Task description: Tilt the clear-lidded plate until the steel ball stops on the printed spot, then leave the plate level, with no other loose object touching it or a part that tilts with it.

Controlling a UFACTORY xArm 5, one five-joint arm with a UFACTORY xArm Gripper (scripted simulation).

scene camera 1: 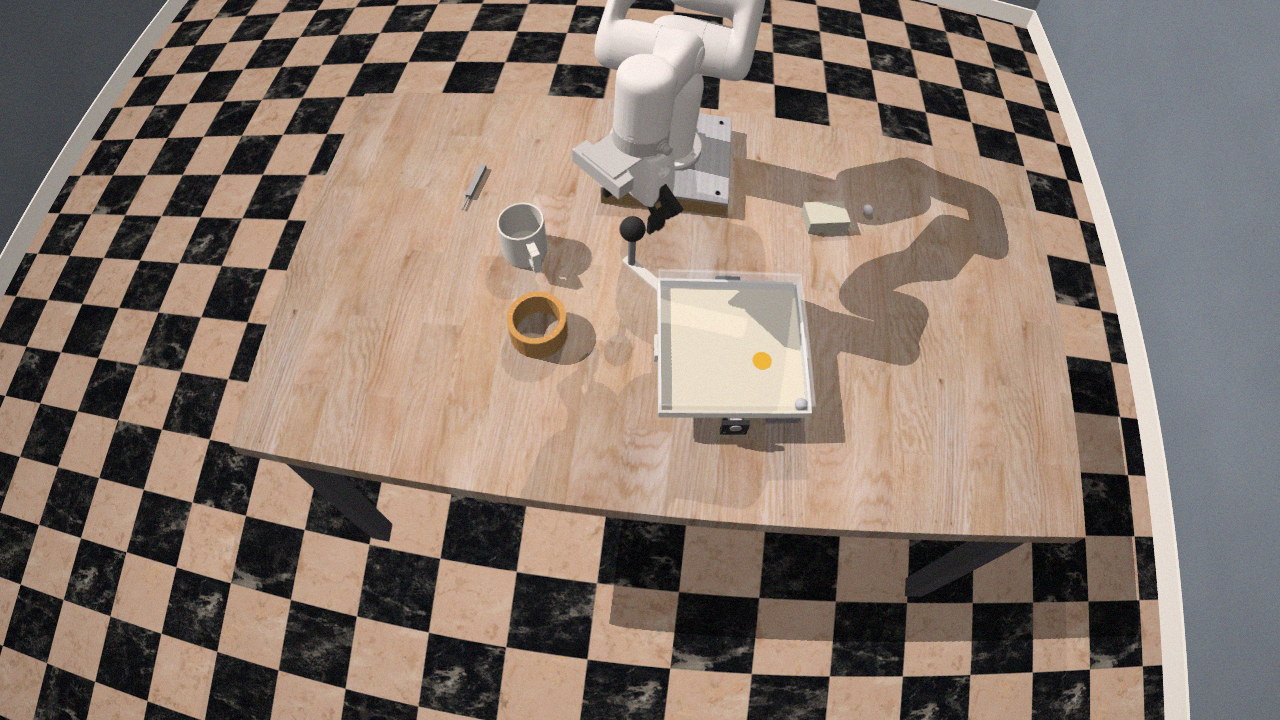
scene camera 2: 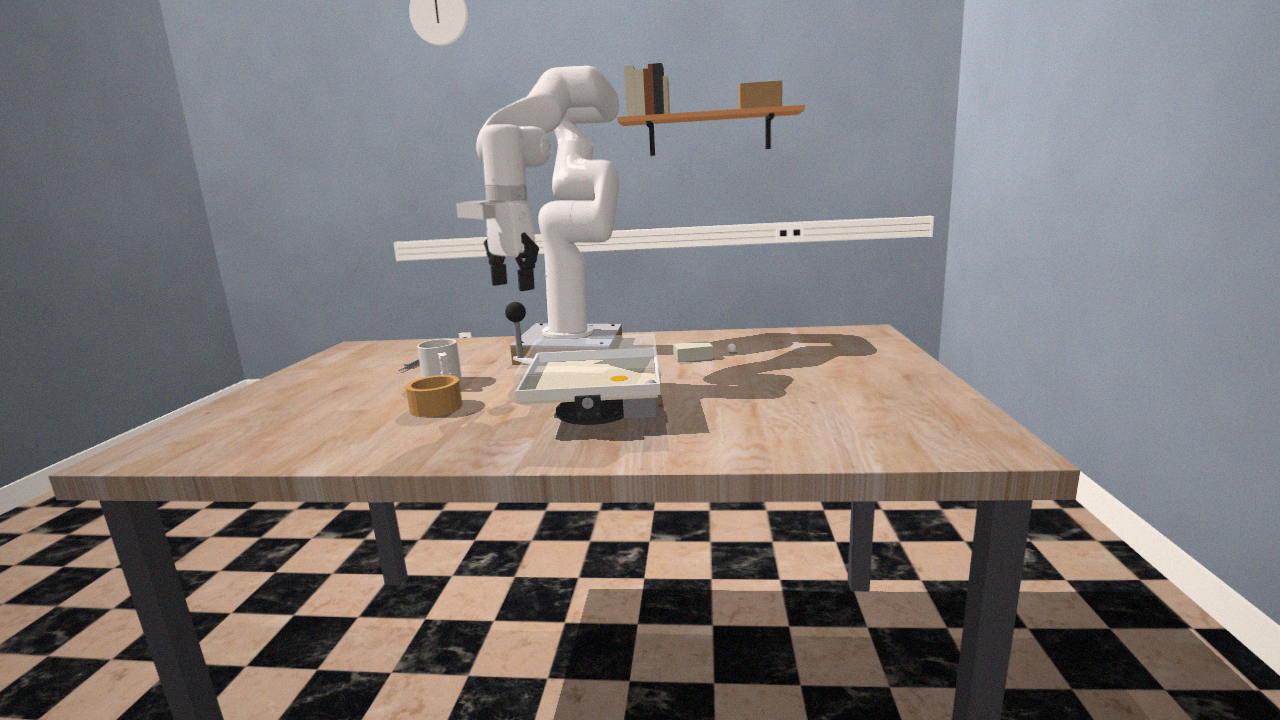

Labels:
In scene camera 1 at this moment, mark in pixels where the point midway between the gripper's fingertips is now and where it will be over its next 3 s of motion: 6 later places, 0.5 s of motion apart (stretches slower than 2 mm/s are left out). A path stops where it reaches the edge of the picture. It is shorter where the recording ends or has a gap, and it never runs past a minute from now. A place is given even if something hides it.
The gripper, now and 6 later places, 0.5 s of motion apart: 633,210; 633,213; 632,215; 632,220; 632,224; 632,226; 632,228

